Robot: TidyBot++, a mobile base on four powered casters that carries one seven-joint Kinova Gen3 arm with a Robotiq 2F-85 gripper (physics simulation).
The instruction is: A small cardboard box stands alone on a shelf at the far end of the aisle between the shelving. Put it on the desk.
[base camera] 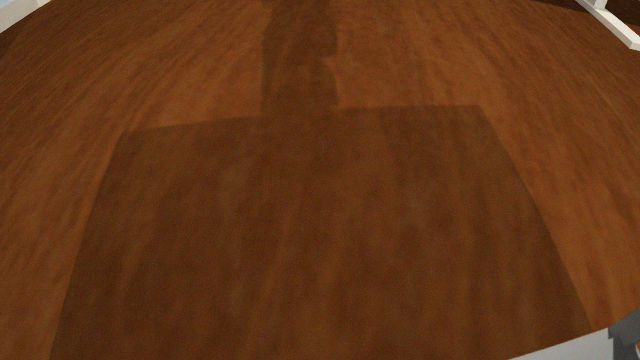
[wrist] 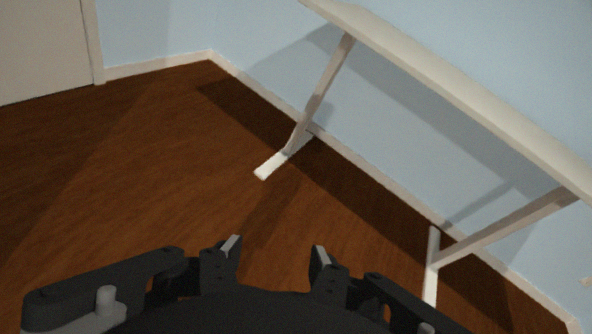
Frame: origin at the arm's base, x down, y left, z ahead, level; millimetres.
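Seen in the pictures: gripper, between the fingertips: point(wrist: 275, 254).
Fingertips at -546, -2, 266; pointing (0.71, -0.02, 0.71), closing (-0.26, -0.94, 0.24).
Observation:
A point is followed by its place in that frame, as x, y, z.
My gripper point(wrist: 275, 254) @(-546, -2, 266) shows at the bottom of the wrist view. Its two fingers stand partly apart and still, shut on the small cardboard box. The white desk point(wrist: 417, 69) @(-554, -205, 1058) stands against the light blue wall, ahead and to the right of the gripper, and its top slants across the upper right. Its left leg point(wrist: 320, 90) @(-149, 49, 1464) ends in a foot on the floor, and its right leg point(wrist: 430, 268) is nearer. In the base camera view one white desk foot point(base camera: 615, 22) shows at the top right.
A white baseboard point(wrist: 178, 59) @(343, 1170, 1795) runs along the walls and turns at the room corner. A pale door frame point(wrist: 91, 39) @(105, 1284, 1184) stands at the far left. My base and arm cast a shadow point(base camera: 308, 223) @(396, -4, 369) on the brown wooden floor.

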